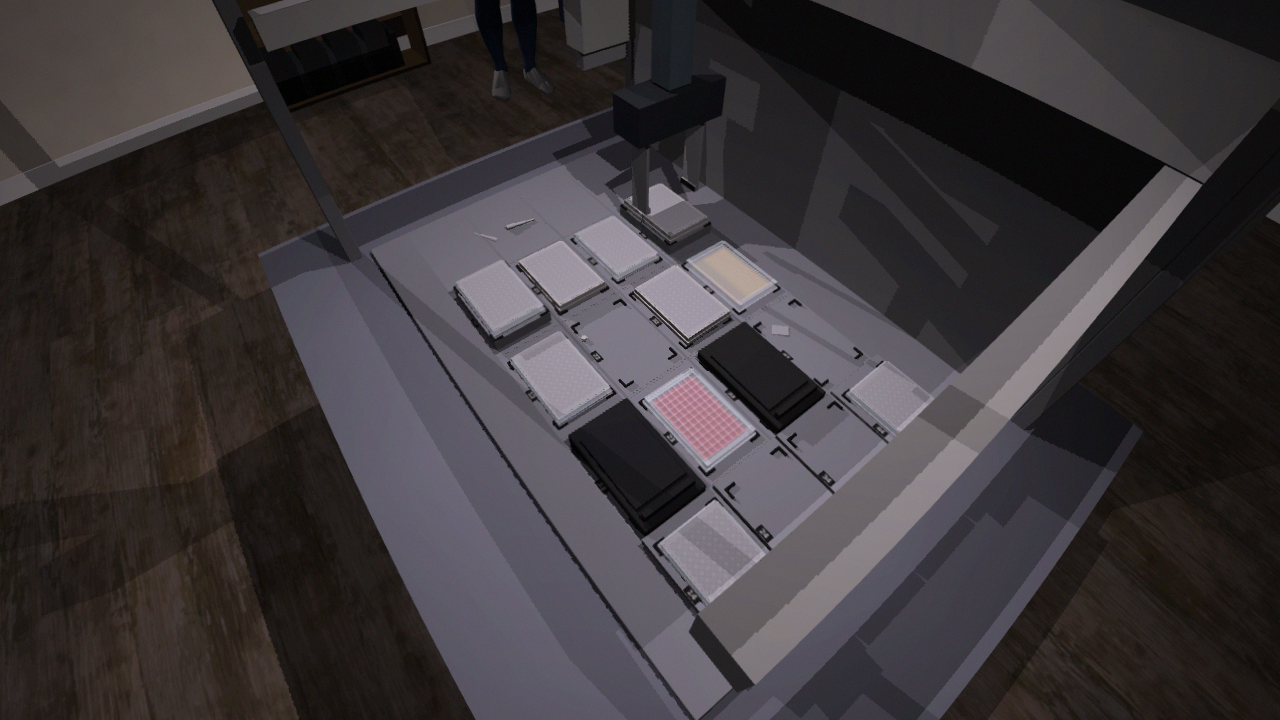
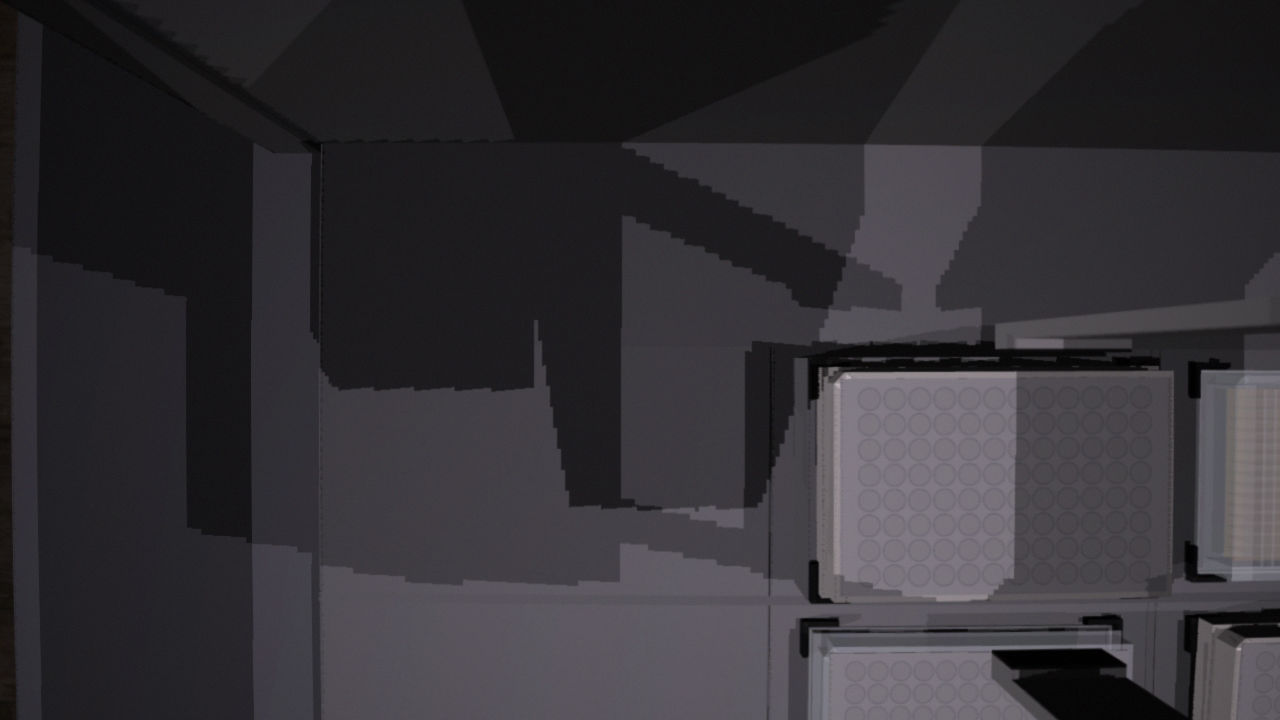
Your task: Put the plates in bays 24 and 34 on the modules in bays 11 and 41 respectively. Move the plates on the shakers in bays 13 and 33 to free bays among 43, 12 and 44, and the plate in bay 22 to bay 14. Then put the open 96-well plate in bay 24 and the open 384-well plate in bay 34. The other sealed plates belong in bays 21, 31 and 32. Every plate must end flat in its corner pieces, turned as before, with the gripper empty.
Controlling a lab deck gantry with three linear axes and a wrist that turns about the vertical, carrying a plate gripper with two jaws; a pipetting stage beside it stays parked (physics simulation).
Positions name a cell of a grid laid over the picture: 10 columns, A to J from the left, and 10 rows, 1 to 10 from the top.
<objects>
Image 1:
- gripper: F3
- beige 384-well plate: F4
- bay 41 module: F4
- wall: H3
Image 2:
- gripper: I7
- bay 41 module: G6
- wall: J2
</objects>
